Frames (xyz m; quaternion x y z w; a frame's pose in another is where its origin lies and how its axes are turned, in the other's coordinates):
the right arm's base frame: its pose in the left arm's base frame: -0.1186 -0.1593 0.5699 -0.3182 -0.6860 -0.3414 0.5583
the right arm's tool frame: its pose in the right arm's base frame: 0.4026 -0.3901 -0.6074 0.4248 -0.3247 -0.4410 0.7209
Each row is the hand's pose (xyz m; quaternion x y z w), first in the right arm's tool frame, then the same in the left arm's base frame.
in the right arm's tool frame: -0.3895 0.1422 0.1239 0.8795 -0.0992 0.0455 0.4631
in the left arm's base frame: 0.0691 -0.5524 0.8221 -0.1835 0.5563 -0.7878 0.1902
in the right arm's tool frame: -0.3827 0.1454 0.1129 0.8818 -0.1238 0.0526 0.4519
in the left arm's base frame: 0.0660 -0.5536 0.8350 -0.1724 0.5512 -0.7874 0.2155
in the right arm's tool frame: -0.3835 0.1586 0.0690 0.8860 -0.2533 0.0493 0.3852
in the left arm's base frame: 0.0776 -0.5468 0.8788 -0.1503 0.5081 -0.7715 0.3520
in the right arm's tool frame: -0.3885 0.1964 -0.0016 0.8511 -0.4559 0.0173 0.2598
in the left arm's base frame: 0.0937 -0.5192 0.9524 -0.1306 0.4111 -0.7046 0.5635
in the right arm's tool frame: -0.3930 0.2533 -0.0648 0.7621 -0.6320 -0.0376 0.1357
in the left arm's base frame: 0.1001 -0.4738 1.0242 -0.1268 0.3011 -0.5870 0.7407
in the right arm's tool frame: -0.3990 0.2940 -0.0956 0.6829 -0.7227 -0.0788 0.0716
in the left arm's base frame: 0.1019 -0.4384 1.0613 -0.1317 0.2385 -0.4923 0.8267
